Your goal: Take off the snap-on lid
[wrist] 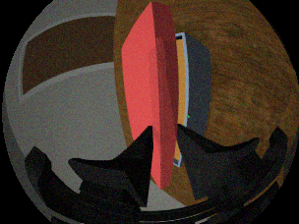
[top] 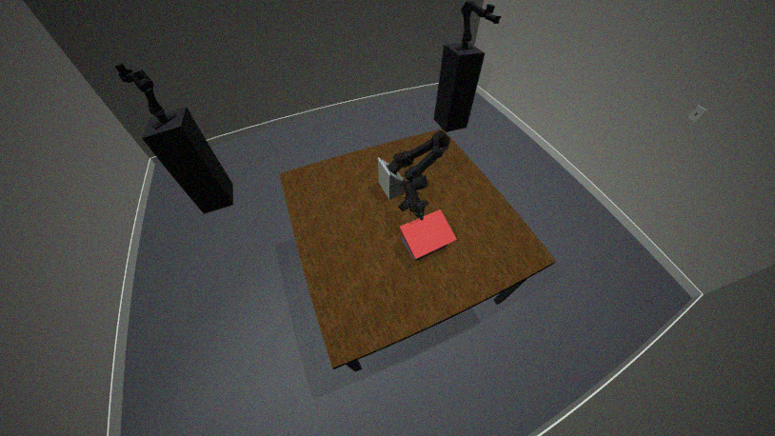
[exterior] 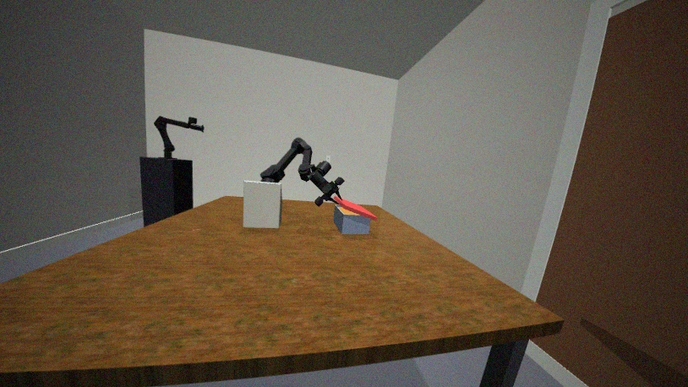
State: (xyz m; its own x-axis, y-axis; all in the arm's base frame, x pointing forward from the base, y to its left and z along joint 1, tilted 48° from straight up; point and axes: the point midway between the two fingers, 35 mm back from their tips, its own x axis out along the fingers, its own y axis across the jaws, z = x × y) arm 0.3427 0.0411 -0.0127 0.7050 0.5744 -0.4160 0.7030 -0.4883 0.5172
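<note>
Now: the lid 80 mm ahead of my gripper tip, 10 mm to the left of it and 20 mm below it. The rest, counted from my gripper tip: storage box (70 mm ahead, 10 mm to the left, 90 mm below).
</note>
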